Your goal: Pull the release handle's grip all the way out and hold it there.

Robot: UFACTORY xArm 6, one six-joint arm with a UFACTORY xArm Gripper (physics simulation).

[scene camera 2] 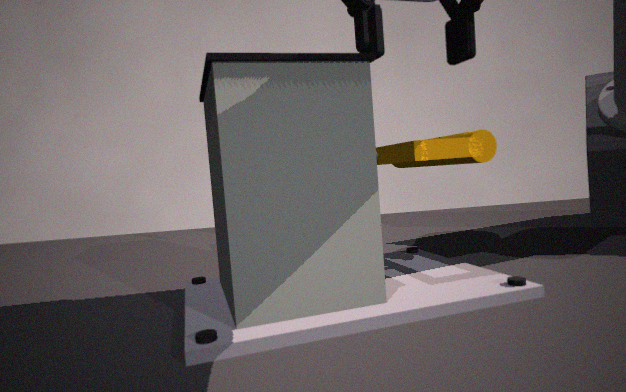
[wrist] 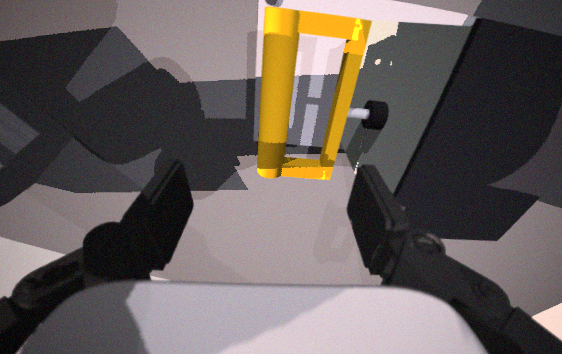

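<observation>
The release handle is a yellow rectangular loop with a thick round grip bar (scene camera 2: 450, 149) (wrist: 277, 90). It sticks out from the side of a grey-green housing (scene camera 2: 300, 175) (wrist: 425, 75) on a thin light rod (wrist: 358, 113) that passes through a black collar (wrist: 376, 115). My gripper (scene camera 2: 414, 56) (wrist: 270, 185) is open, with nothing between its fingers. In the scene view it is above the handle, apart from it, with one finger beside the housing's top edge. In the wrist view the handle shows beyond the fingertips, toward the top of the view. The upper parts of the gripper are cut off in the scene view.
The housing has a dark lid (scene camera 2: 285, 57) (wrist: 500, 110) that overhangs slightly. It stands on a pale baseplate (scene camera 2: 475, 285) with black bolts (scene camera 2: 516, 281) (scene camera 2: 206, 336) at its corners. Part of the robot's dark arm base (scene camera 2: 607, 175) shows at the right edge of the scene view.
</observation>
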